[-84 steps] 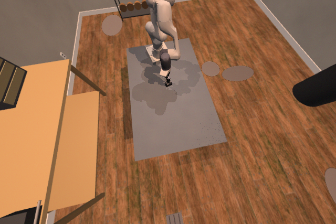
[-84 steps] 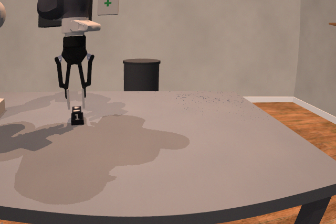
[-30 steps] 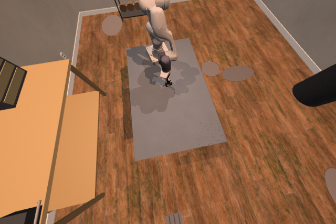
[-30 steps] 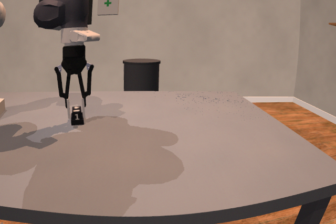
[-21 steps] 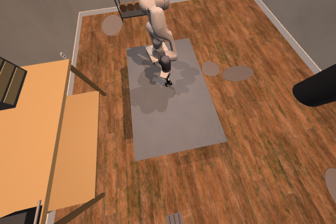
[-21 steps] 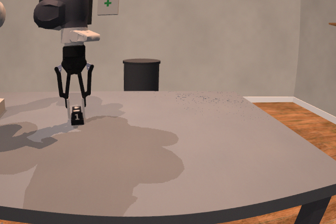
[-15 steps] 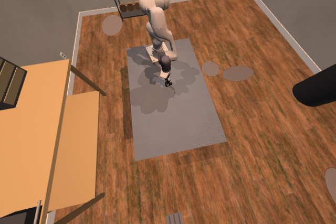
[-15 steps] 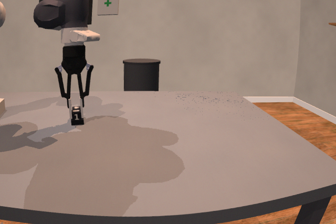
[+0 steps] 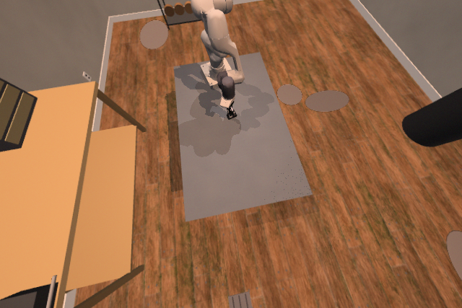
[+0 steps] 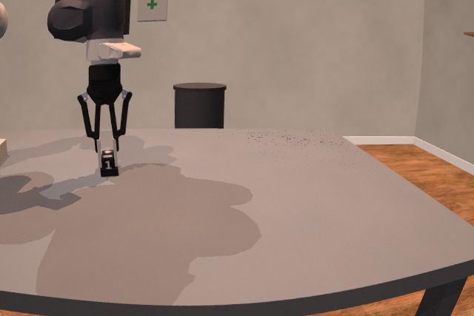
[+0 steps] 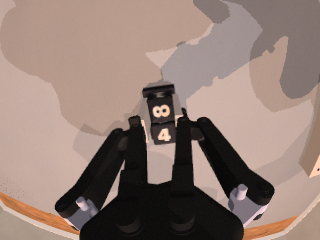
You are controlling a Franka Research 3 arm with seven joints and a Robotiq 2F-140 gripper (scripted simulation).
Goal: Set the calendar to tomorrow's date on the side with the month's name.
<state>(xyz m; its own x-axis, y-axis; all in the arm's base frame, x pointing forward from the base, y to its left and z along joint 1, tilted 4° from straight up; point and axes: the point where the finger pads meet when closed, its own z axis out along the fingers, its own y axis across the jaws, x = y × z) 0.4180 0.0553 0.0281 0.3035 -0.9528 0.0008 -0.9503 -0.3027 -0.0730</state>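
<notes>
My gripper is now 2 cm to the right of the tray and 4 cm above it.
</notes>
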